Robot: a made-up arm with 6 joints.
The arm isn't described. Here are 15 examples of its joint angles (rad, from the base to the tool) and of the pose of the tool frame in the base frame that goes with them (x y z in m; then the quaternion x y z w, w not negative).
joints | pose
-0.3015 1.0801 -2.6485 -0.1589 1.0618 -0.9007 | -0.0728 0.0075 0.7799 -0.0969 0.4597 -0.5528 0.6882
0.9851 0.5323 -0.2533 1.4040 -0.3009 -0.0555 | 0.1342 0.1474 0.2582 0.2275 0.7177 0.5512 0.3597
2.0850 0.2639 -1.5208 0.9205 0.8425 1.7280 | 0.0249 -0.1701 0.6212 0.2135 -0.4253 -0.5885 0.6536
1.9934 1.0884 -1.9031 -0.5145 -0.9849 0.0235 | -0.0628 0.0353 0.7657 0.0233 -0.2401 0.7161 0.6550
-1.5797 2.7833 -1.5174 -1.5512 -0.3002 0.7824 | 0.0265 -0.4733 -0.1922 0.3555 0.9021 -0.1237 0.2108
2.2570 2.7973 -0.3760 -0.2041 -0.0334 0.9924 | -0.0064 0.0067 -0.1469 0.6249 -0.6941 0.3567 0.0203
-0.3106 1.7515 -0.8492 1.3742 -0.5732 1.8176 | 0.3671 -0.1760 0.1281 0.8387 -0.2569 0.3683 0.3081
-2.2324 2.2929 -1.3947 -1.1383 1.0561 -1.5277 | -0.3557 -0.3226 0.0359 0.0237 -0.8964 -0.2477 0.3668
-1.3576 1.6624 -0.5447 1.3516 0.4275 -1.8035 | 0.1045 -0.2831 0.0577 0.3678 0.8821 -0.0468 0.2906
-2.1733 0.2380 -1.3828 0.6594 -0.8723 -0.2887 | 0.0877 0.2138 0.6344 -0.0934 -0.2957 -0.7718 0.5552
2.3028 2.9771 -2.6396 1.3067 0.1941 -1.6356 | -0.4901 0.5162 0.0512 -0.7902 0.1467 0.5334 0.2638
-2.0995 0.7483 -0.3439 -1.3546 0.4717 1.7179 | -0.1512 -0.1668 0.2377 0.8149 0.1457 -0.5237 0.2013
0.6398 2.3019 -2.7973 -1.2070 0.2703 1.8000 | 0.4710 0.3180 0.5650 0.0988 0.5146 0.4424 0.7278
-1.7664 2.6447 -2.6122 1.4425 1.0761 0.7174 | -0.0363 -0.6515 0.2665 0.7306 0.0971 0.4558 0.4990
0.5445 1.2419 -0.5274 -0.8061 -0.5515 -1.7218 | 0.2531 0.1993 0.2213 -0.7741 -0.0625 -0.4107 0.4777
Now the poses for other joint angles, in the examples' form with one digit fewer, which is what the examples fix.
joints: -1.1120 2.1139 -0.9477 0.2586 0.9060 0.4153
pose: 0.161 -0.280 -0.016 -0.742 -0.633 -0.148 0.163
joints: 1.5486 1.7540 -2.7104 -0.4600 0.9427 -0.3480
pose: 0.045 0.326 0.714 -0.503 0.419 0.224 0.722
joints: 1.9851 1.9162 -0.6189 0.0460 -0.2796 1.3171
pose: -0.135 0.311 0.005 0.289 -0.904 -0.314 0.026
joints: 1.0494 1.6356 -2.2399 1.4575 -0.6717 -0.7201
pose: 0.230 0.271 0.699 0.236 0.410 0.591 0.654
